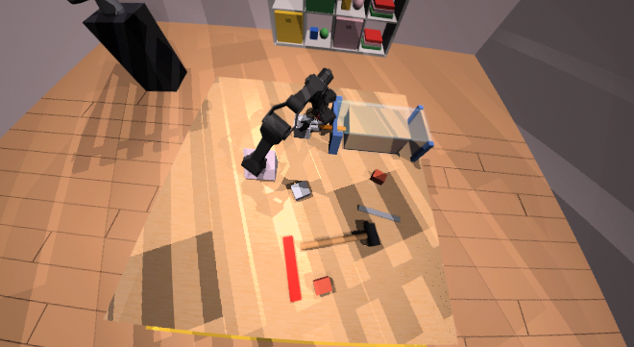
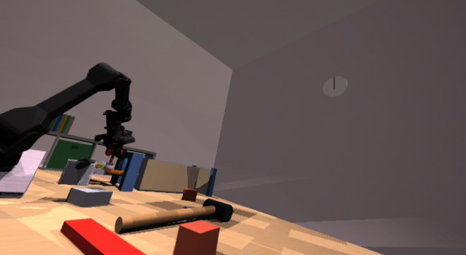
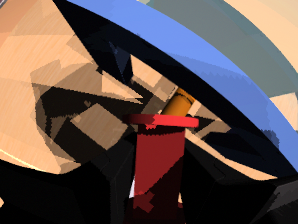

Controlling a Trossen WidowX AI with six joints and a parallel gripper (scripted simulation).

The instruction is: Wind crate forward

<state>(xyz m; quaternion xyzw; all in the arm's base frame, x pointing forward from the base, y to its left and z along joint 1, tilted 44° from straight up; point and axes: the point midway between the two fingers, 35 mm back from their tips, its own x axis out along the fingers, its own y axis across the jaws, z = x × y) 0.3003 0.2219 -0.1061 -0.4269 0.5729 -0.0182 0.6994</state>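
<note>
Now: gripper tip 50 mm past the winch handle and 30 mm above it. The rest, counted from my gripper tip: red grip: 10 mm to the right, 10 mm behind; blue steel frame: 50 mm ahead, 30 mm below, 10 mm to the right; winch: 130 mm behind, 100 mm below, 10 mm to the right.
</note>
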